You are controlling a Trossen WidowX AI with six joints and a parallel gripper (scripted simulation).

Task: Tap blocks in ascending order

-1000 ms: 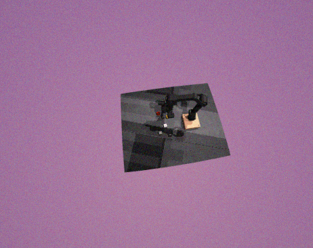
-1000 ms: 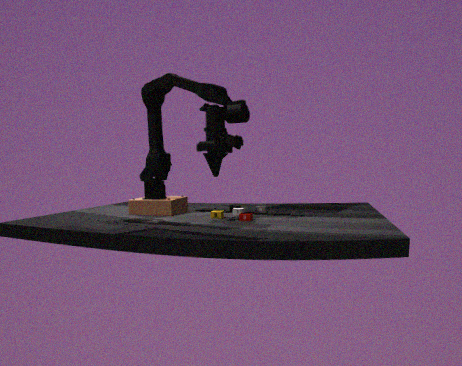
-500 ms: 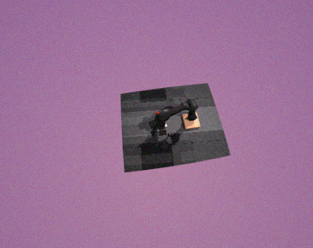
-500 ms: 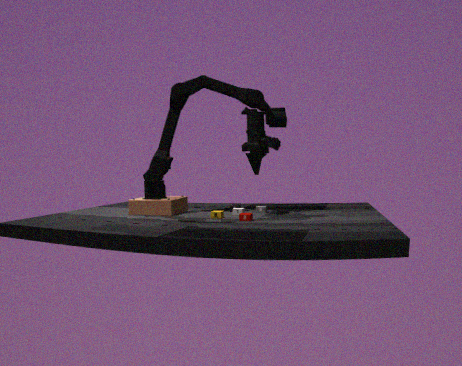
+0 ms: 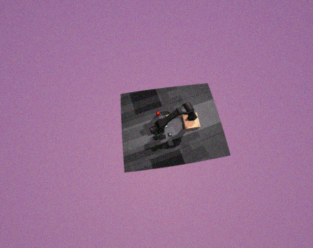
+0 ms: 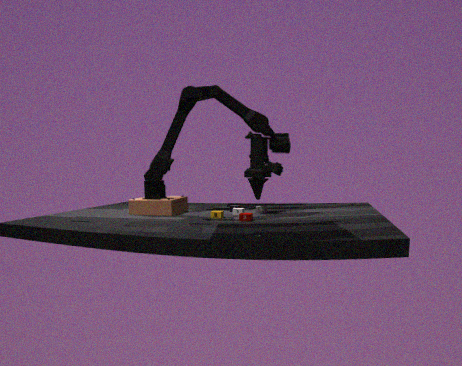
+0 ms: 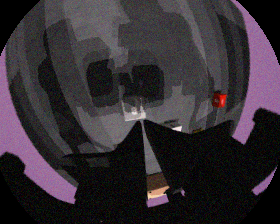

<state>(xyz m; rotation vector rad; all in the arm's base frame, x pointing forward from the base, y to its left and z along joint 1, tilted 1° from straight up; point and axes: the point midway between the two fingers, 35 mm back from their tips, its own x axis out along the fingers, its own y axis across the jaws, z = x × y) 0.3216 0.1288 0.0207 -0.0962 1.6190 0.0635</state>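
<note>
The grey block is 1 cm ahead of my gripper tip, 1 cm to the left of it and 3 cm below it. Round my gripper tip: yellow block 8 cm behind, 17 cm to the right, 3 cm below; then black block 9 cm behind, 3 cm to the left, 3 cm below; then white block 5 cm behind, 7 cm to the right, 3 cm below.
</note>
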